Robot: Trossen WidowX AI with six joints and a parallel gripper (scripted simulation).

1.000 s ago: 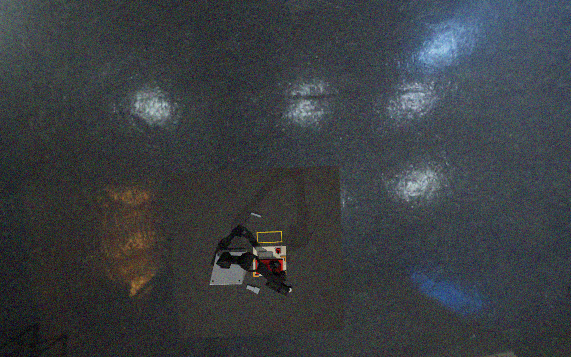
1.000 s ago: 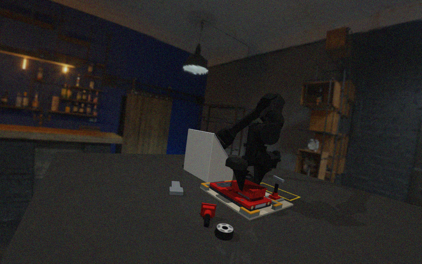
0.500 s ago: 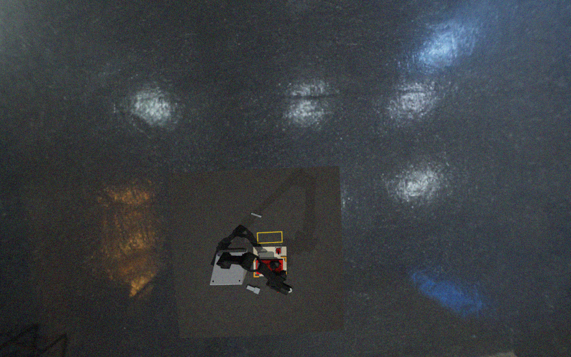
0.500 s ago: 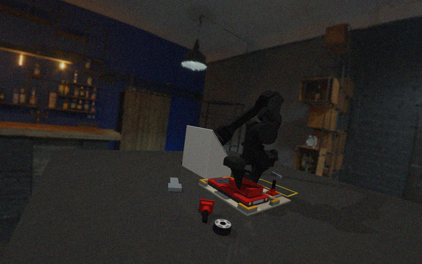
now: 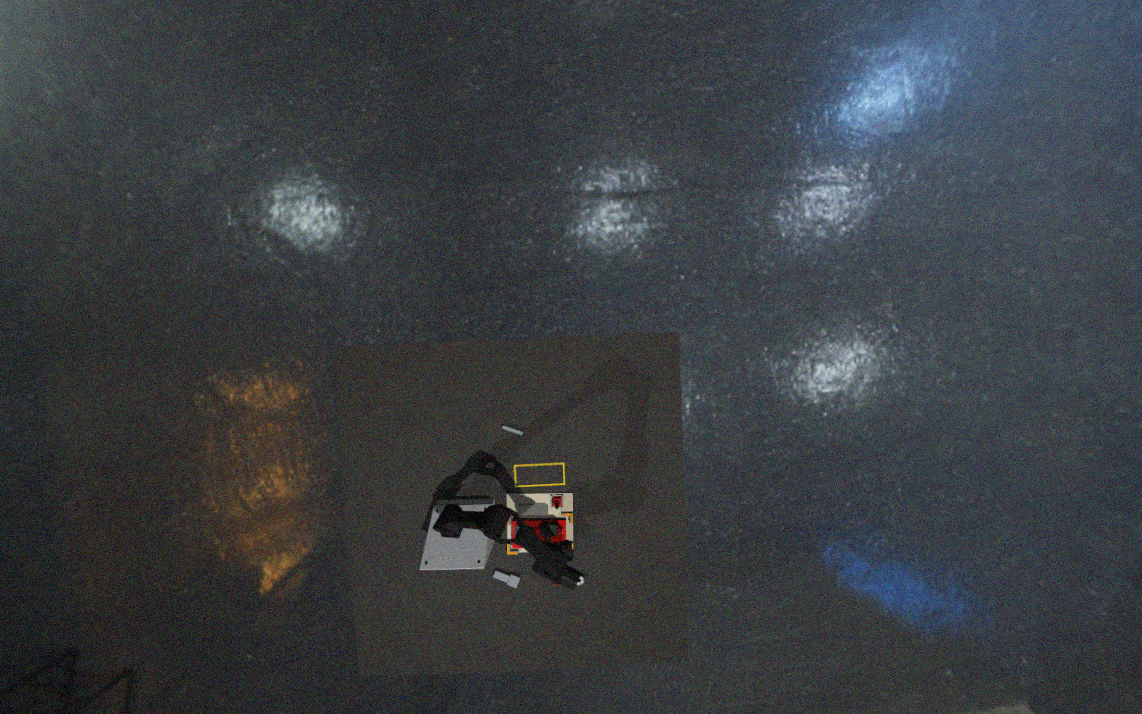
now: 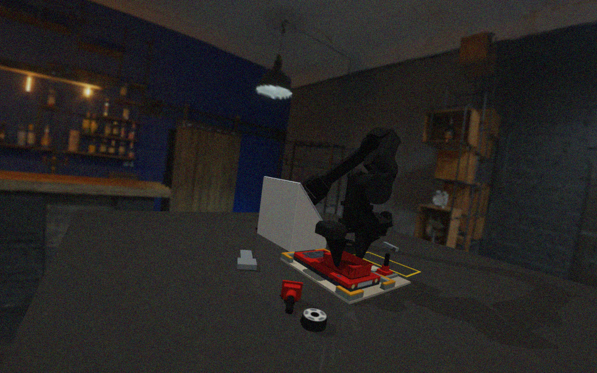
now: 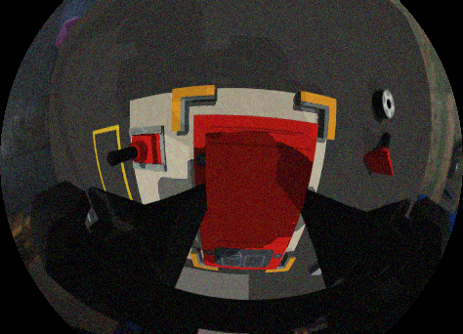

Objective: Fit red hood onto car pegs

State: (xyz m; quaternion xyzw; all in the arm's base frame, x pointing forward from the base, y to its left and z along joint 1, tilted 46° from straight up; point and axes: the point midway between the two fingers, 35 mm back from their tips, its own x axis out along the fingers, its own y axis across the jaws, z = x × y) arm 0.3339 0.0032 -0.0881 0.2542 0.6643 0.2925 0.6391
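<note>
The red hood lies 10 mm above my gripper tip. From my gripper tip the other things lie so: black wheel (110 mm ahead, 180 mm to the right, 30 mm below).
</note>
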